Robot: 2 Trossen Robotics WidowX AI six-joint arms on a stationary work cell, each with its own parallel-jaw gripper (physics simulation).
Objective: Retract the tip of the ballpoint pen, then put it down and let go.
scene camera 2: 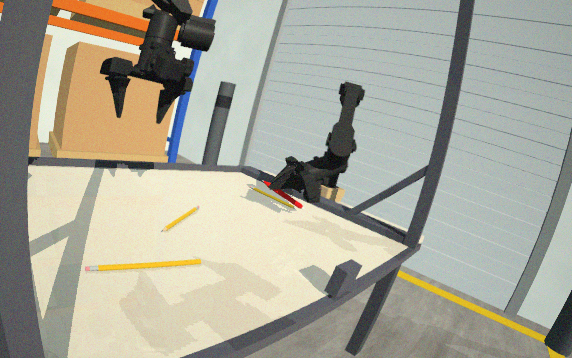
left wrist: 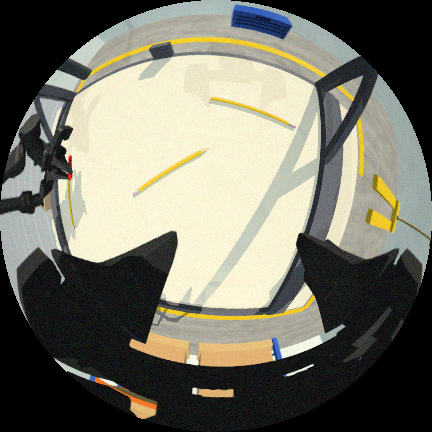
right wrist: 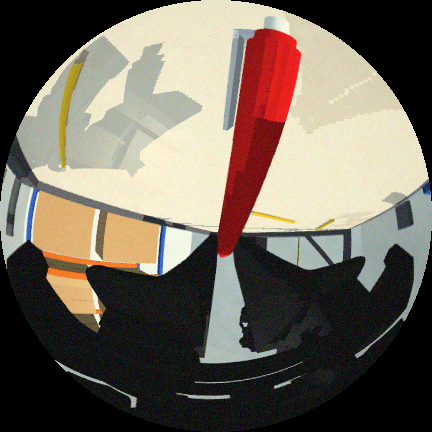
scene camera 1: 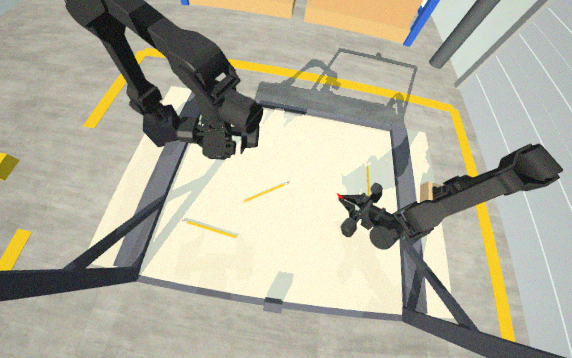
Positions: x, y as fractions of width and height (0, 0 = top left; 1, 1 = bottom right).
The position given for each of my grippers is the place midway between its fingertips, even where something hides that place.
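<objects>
I can see my right gripper in scene camera 1 (0.59, 0.55), and scene camera 2 (0.47, 0.52) shows it too. The gripper is also there in the right wrist view (0.52, 0.56), just as the left wrist view (0.17, 0.41) has it in sight.
</objects>
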